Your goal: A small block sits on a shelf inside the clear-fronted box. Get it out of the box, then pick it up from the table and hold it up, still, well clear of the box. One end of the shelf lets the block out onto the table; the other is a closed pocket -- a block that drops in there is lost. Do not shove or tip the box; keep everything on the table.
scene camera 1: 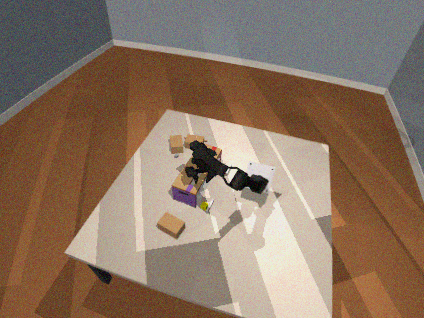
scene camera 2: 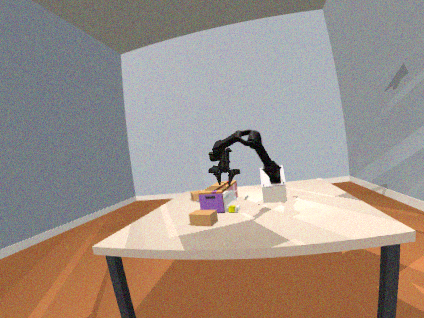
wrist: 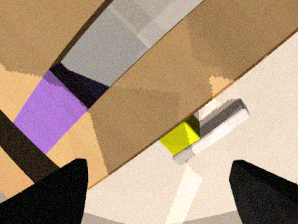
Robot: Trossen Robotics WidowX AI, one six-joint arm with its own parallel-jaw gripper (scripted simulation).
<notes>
The pictures show: my gripper and a yellow block.
</notes>
